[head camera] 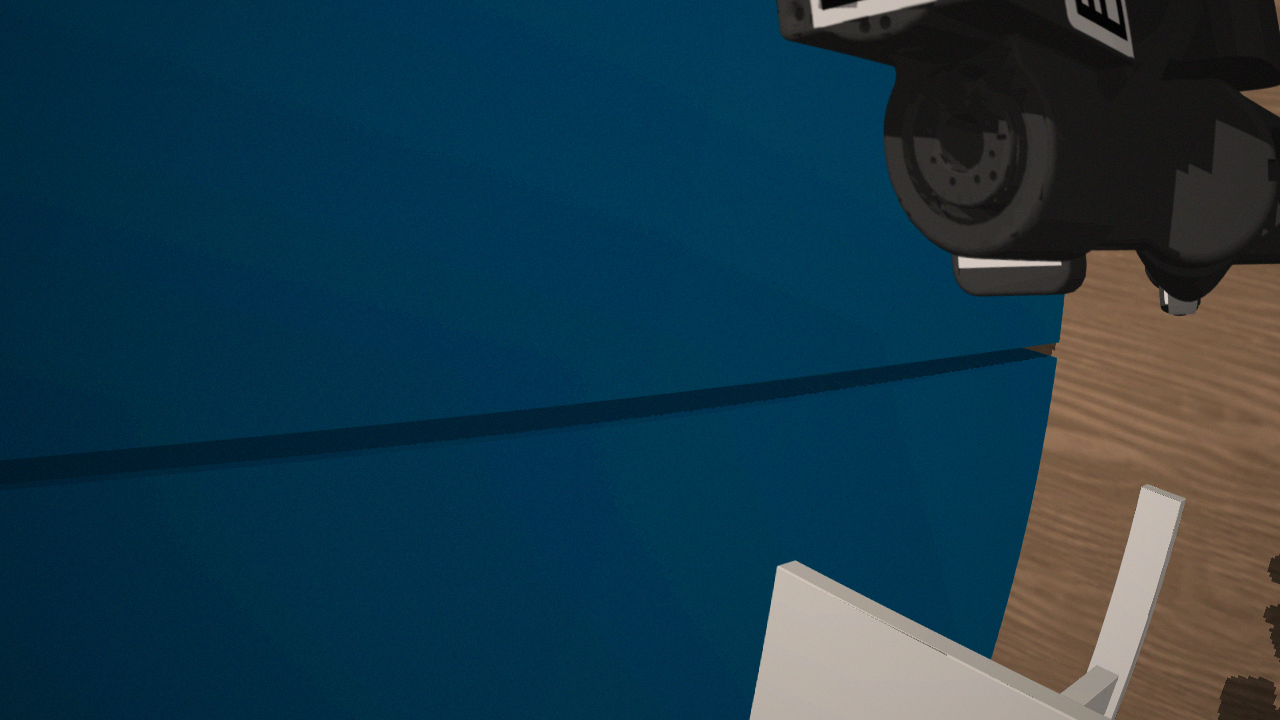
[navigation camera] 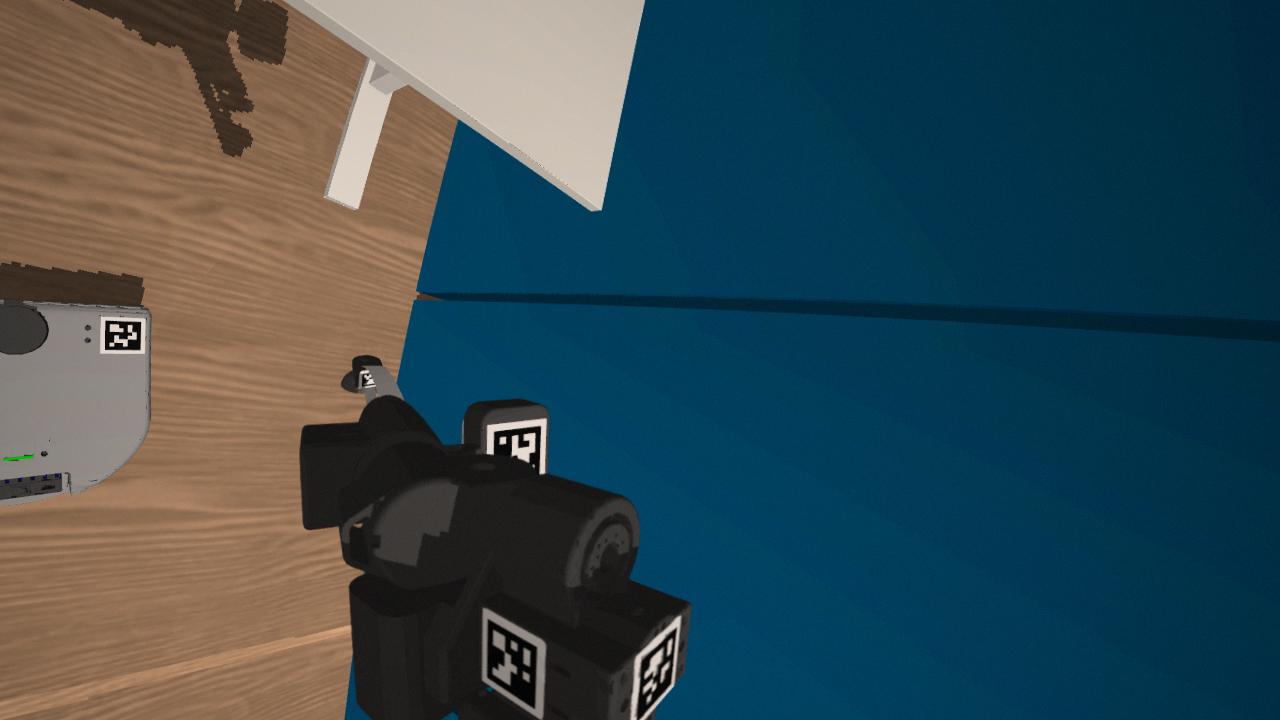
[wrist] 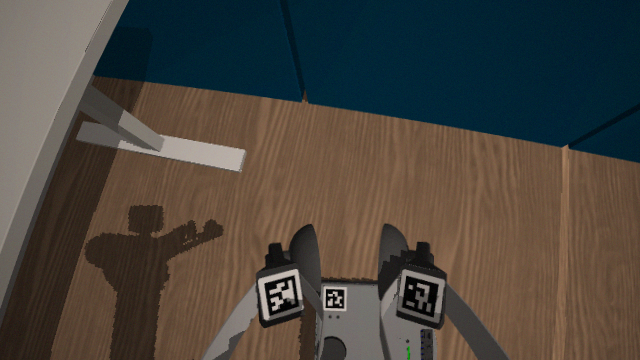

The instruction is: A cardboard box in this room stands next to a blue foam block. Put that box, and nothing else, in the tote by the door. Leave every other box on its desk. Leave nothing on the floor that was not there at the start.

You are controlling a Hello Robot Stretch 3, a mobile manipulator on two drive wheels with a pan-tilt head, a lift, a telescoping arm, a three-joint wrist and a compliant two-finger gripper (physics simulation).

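Where they show: gripper, between the fingertips: [navigation camera: 364, 402] [wrist: 347, 249]; robot's base, origin of its link: [navigation camera: 16, 327] [wrist: 334, 337].
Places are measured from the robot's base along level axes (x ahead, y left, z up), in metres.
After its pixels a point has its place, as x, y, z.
The cardboard box, the blue foam block and the tote do not show in the head, navigation or wrist views. My gripper [wrist: 347, 249] @[-0.020, -0.227, 0.821] is open in the wrist view, its two dark fingertips apart with floor and part of my own base showing between them. In the navigation view the gripper [navigation camera: 364, 376] @[-0.020, -0.227, 0.821] hangs below the dark wrist, partly hidden by it, beside the blue panels.
Tall dark blue panels [head camera: 447, 223] @[-0.048, -0.750, 0.998] [navigation camera: 895, 197] [wrist: 450, 60] @[-0.282, -0.709, 0.347] with narrow gaps stand beside the arm. A white desk's corner [head camera: 859, 653] @[0.335, -0.565, 0.720] [navigation camera: 537, 107] @[0.383, -0.508, 0.720] [wrist: 40, 65] @[0.377, -0.447, 0.720] and foot [head camera: 1141, 573] @[0.456, -0.571, 0.025] [navigation camera: 359, 143] @[0.481, -0.576, 0.026] [wrist: 205, 153] @[0.461, -0.576, 0.025] are near them. My grey base [navigation camera: 71, 394] @[-0.096, -0.064, 0.160] [wrist: 360, 320] @[-0.068, -0.078, 0.160] stands on the wooden floor [navigation camera: 268, 295] @[0.088, -0.406, 0.000] [wrist: 400, 175] @[-0.209, -0.510, 0.001].
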